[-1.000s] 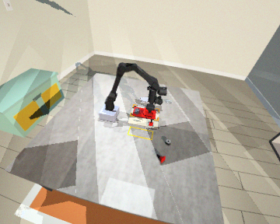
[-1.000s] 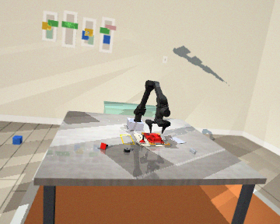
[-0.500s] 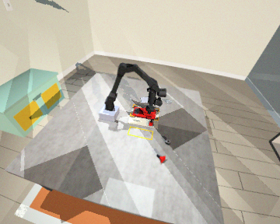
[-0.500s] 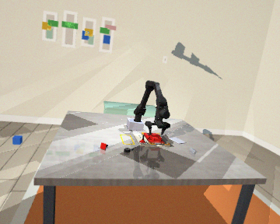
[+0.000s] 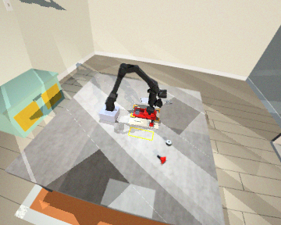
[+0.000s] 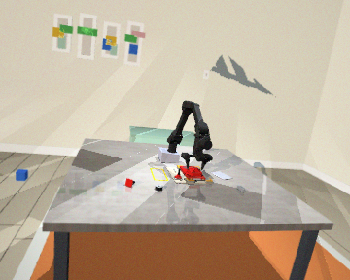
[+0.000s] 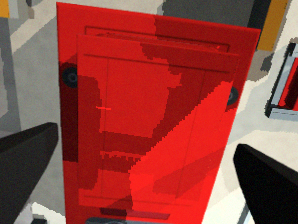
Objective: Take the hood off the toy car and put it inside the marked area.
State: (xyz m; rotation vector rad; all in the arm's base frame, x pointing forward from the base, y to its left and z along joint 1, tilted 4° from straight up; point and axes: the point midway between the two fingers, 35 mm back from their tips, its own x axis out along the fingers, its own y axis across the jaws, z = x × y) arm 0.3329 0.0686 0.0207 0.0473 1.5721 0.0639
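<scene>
My gripper tip is now 1 cm above the red hood. Also, from my gripper tip: grey wheel 18 cm ahead, 25 cm to the right, 4 cm below.
</scene>
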